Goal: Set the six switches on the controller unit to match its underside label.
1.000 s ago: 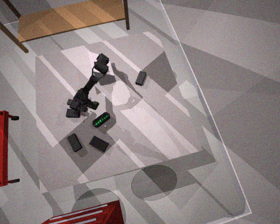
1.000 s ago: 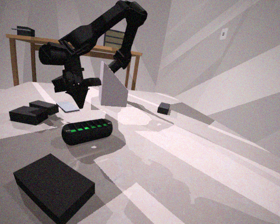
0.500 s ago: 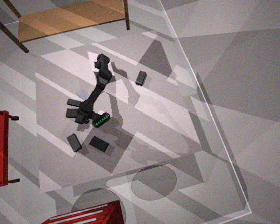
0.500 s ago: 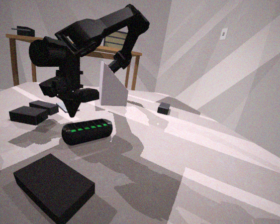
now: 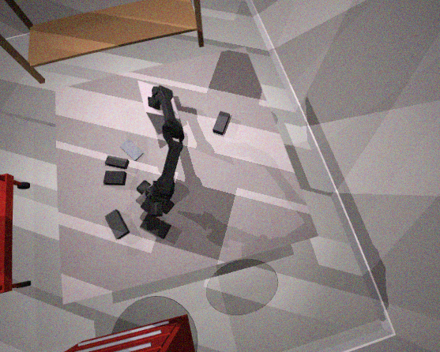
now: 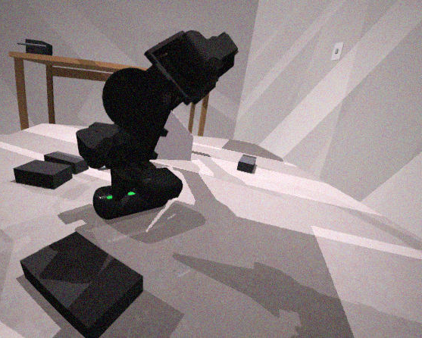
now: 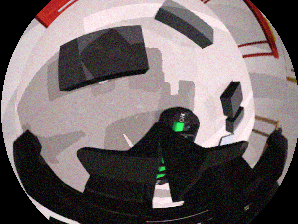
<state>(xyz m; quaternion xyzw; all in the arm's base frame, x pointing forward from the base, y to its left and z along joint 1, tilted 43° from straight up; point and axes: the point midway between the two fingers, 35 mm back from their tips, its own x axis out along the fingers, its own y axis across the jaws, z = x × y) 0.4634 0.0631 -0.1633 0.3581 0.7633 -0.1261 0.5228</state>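
Now: the dark block 12 cm ahead of my gripper tip, 2 cm to the right of it and 4 cm below it. Also, from my gripper tip: dark box 40 cm behind, 42 cm to the left, 4 cm below; grey plate 34 cm behind, 12 cm to the right, 6 cm below.
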